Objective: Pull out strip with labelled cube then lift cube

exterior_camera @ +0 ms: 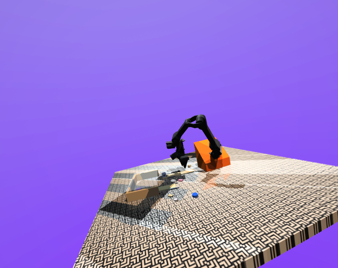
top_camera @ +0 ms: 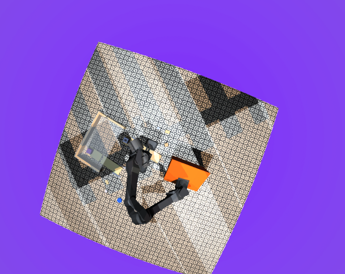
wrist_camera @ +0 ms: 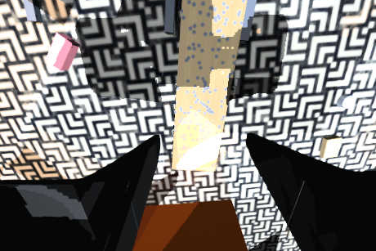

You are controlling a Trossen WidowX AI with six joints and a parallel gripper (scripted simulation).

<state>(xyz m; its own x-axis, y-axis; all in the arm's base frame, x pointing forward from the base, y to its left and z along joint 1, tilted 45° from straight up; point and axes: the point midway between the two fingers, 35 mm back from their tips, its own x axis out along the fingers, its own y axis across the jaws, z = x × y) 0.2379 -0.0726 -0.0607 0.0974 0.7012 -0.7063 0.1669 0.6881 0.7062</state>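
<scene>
Right now my gripper tip is 50 mm short of the dotted strip, 50 mm above it and 20 mm to the left of it. From my gripper tip the other things lie so: pink block (110 mm to the left, 90 mm ahead, 40 mm below); then labelled cube (160 mm ahead, 40 mm to the right, 30 mm below); then tan cube (90 mm behind, 80 mm to the right, 40 mm below).
</scene>
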